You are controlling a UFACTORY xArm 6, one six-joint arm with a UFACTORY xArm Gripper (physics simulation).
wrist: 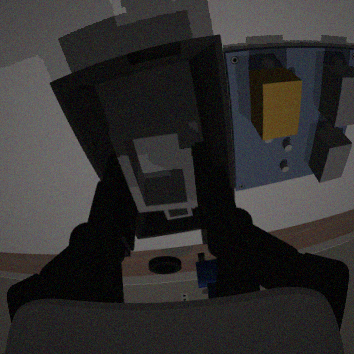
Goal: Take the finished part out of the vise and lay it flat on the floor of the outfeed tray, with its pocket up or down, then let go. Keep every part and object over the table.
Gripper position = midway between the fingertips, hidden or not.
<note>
I see my gripper (161, 168) and a grey part (151, 127).
</note>
